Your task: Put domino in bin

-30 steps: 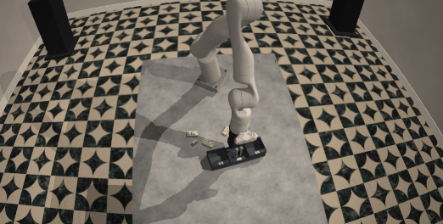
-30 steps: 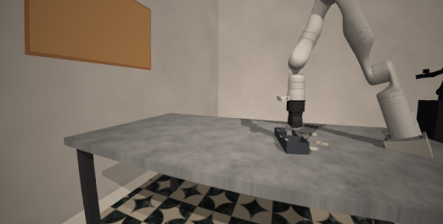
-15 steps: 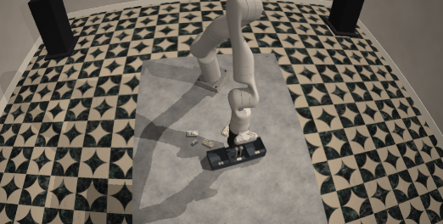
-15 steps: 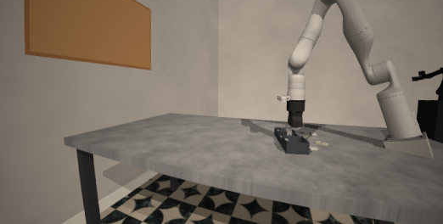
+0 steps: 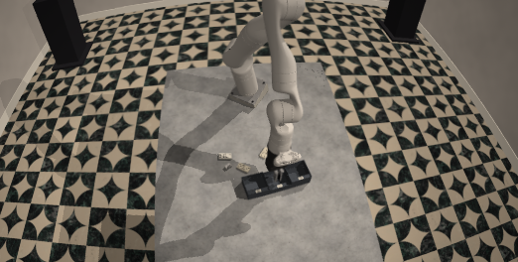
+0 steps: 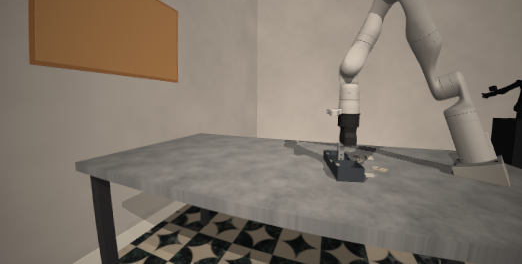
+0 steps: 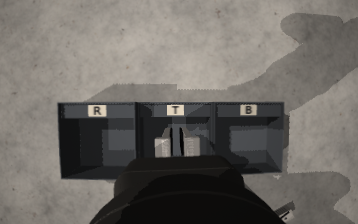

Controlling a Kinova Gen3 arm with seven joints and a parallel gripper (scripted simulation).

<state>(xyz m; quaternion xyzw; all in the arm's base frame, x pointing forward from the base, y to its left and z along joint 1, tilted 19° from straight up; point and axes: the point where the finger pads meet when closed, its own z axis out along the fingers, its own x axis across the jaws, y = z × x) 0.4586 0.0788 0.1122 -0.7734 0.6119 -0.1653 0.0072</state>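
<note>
My gripper is now 30 mm above the three-compartment bin. Round my hand: domino 120 mm to the right, 80 mm behind, 50 mm below.
</note>
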